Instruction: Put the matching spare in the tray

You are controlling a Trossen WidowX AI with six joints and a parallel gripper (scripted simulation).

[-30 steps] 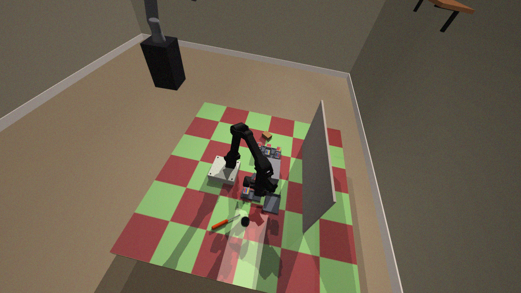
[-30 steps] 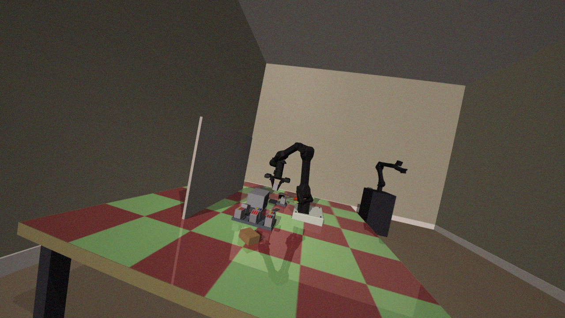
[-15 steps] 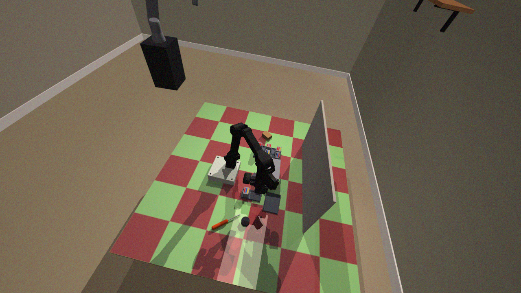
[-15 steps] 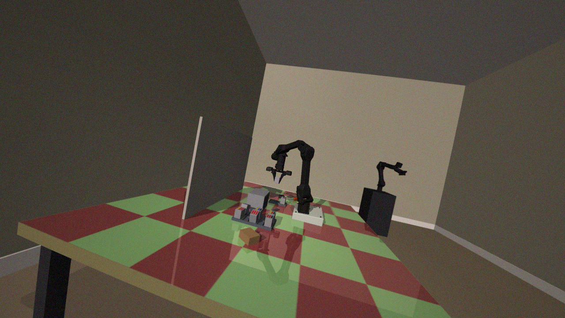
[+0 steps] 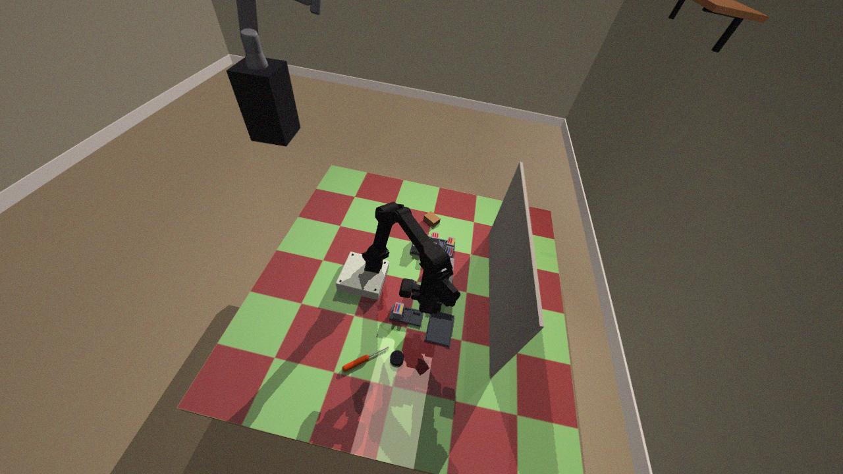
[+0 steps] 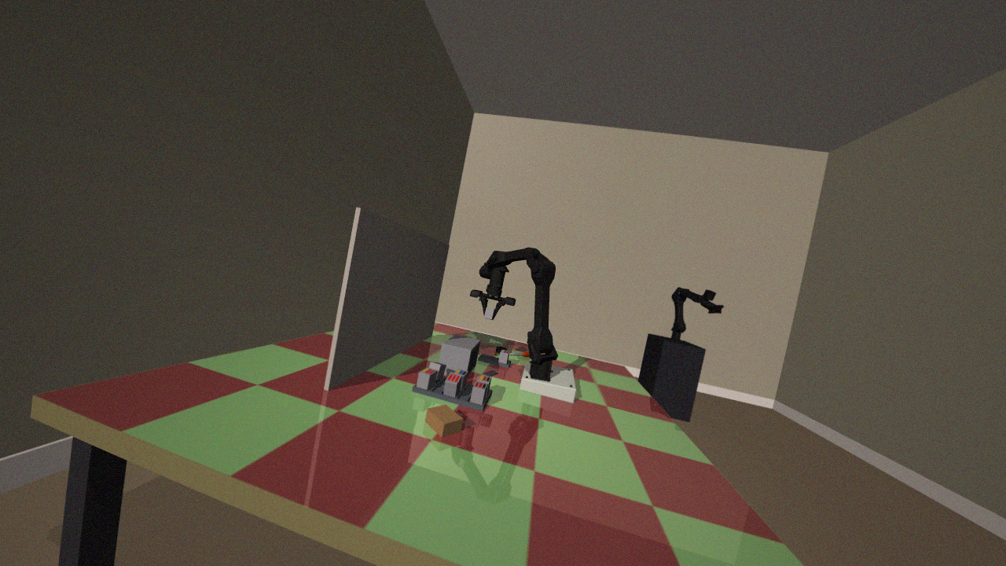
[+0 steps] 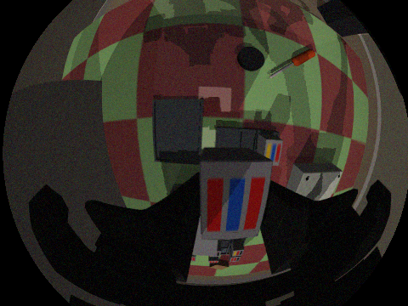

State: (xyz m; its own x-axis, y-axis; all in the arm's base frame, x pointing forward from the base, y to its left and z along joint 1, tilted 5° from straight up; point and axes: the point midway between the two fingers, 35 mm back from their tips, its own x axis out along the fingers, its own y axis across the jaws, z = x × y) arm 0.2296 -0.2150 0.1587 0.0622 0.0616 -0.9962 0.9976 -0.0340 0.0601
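Right now my gripper tip is 17 cm above the dark grey tray and 8 cm short of it. From my gripper tip the other things lie so: grey mounted unit (21 cm to the left, 12 cm below, 5 cm ahead); then black tape roll (16 cm below, 15 cm to the right, 7 cm behind); then tall grey panel (29 cm ahead, 19 cm to the left, 5 cm above).
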